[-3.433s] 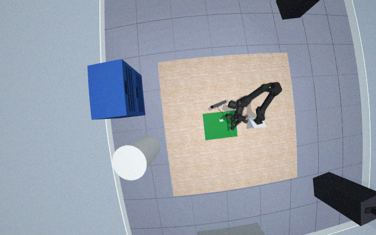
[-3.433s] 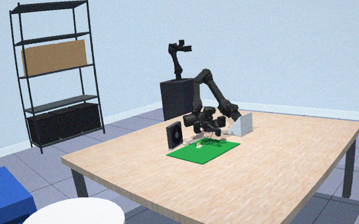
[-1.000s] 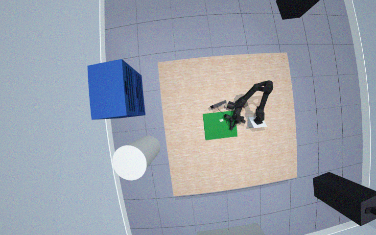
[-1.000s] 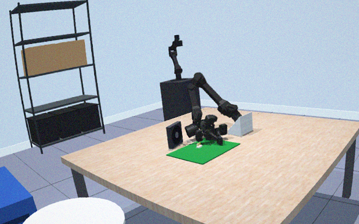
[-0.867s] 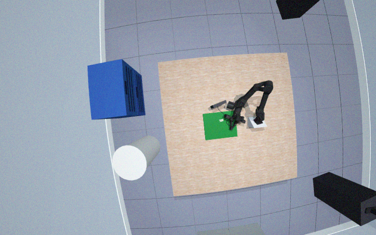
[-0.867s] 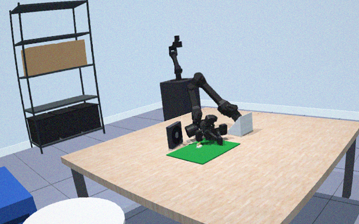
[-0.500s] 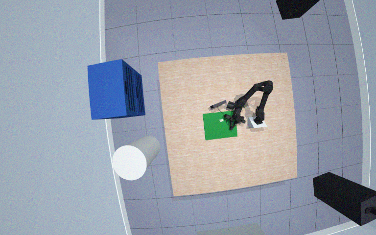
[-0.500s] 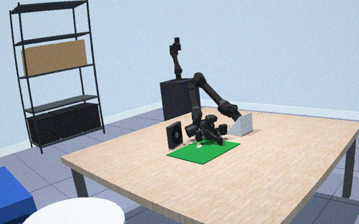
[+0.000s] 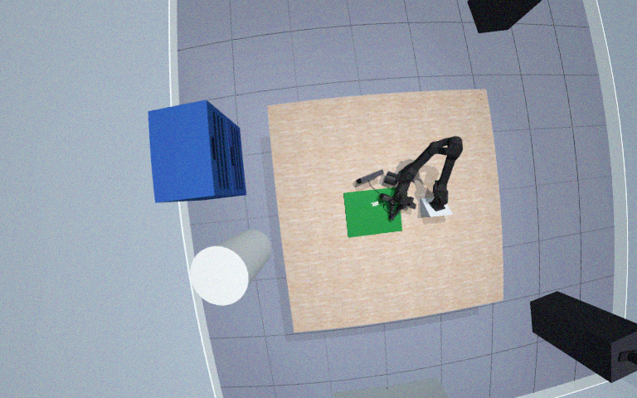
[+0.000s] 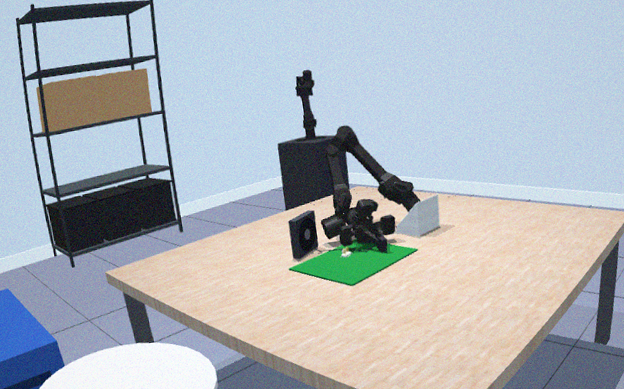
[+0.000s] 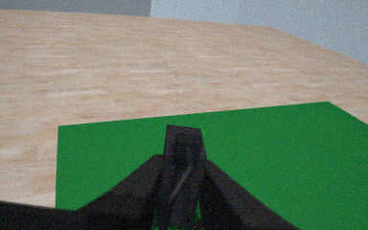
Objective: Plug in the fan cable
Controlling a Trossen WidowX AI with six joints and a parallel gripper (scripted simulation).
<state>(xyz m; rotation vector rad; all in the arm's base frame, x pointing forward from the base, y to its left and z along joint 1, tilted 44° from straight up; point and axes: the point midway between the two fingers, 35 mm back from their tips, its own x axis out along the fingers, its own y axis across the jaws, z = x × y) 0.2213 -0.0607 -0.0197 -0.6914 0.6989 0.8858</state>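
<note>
Now: gripper tip 9 cm short of the green board, 5 cm above it and 4 cm to the left of it. Round my gripper tip: black fan: 22 cm to the right, 8 cm ahead, 2 cm above; plug: 1 cm below.
</note>
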